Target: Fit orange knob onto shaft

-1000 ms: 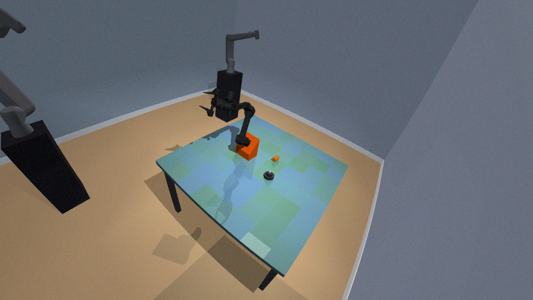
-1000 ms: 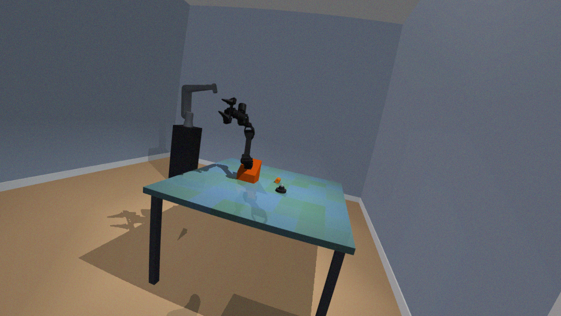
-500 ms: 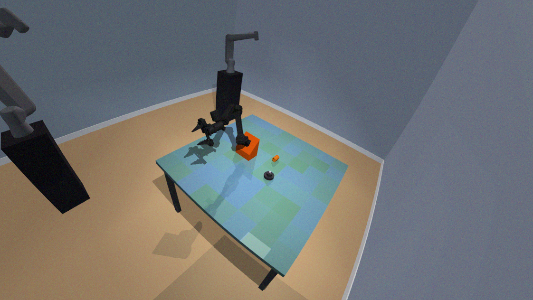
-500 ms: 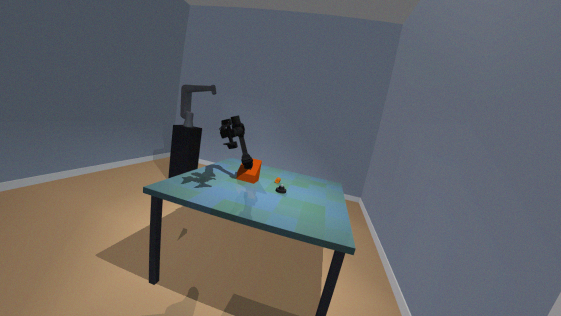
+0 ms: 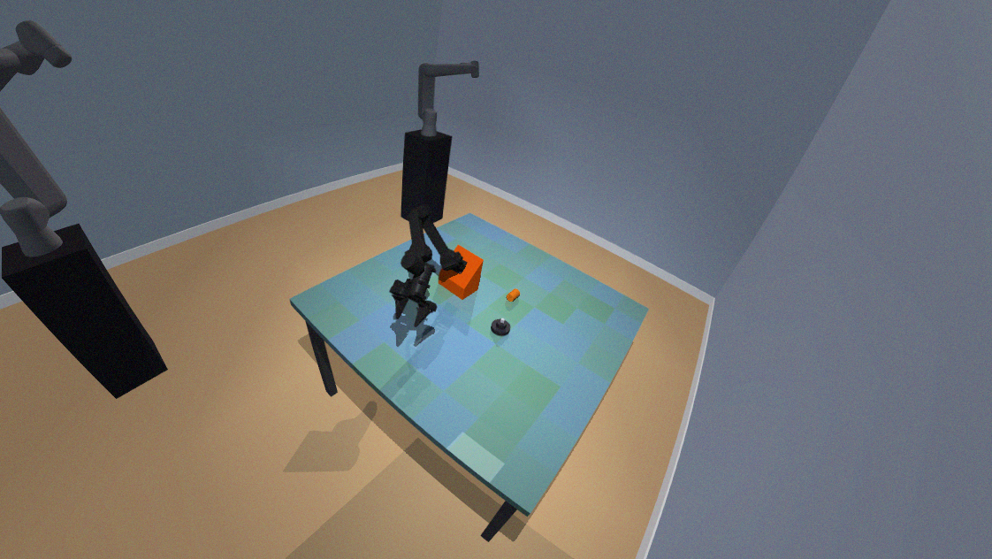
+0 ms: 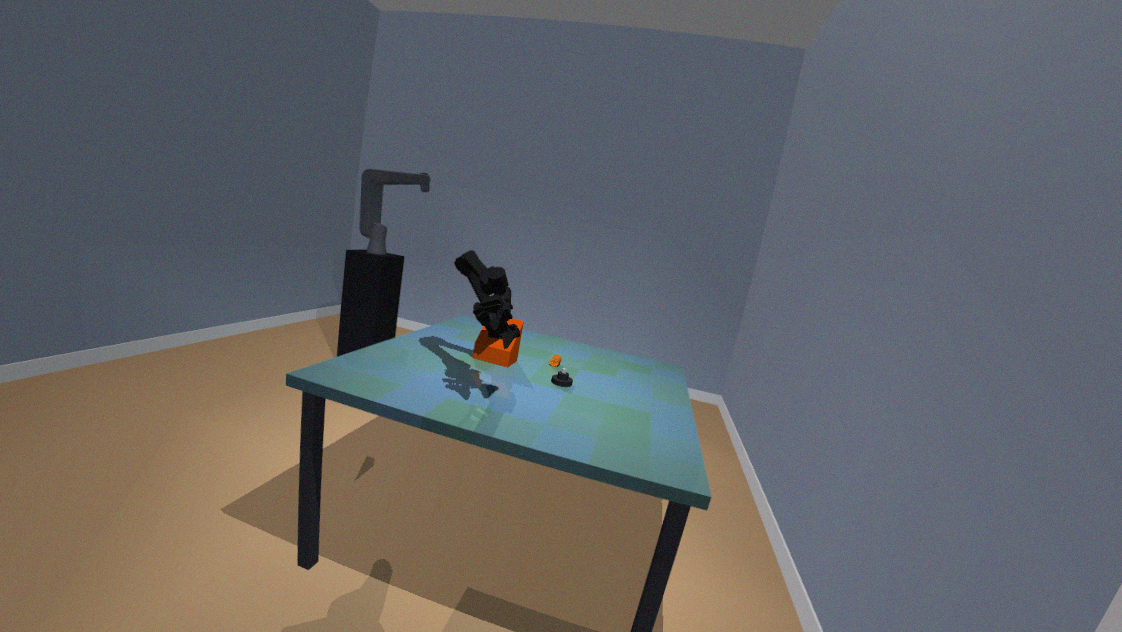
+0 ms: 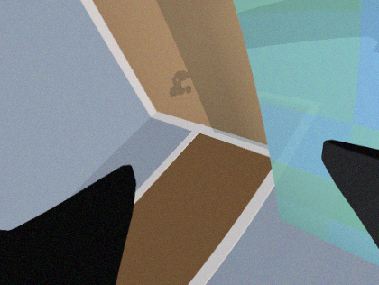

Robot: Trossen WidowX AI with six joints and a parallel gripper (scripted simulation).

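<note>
The orange knob is 9 cm ahead of my gripper tip, 62 cm to the left of it and 21 cm below it. Also, from my gripper tip: pedestal 16 cm ahead, 42 cm to the left, 20 cm below.
</note>
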